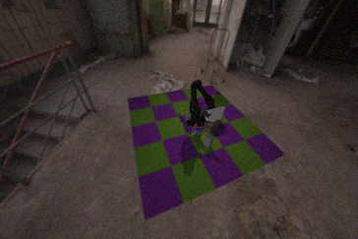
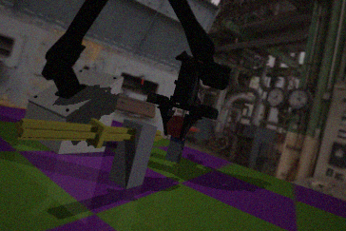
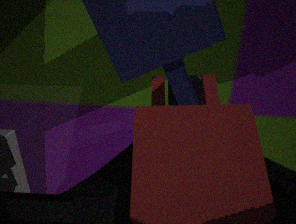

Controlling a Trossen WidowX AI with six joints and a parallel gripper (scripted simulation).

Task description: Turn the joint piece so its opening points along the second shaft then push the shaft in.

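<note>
Right now my gripper tip is 30 mm below the red square joint piece and 10 mm to the right of it.
</note>
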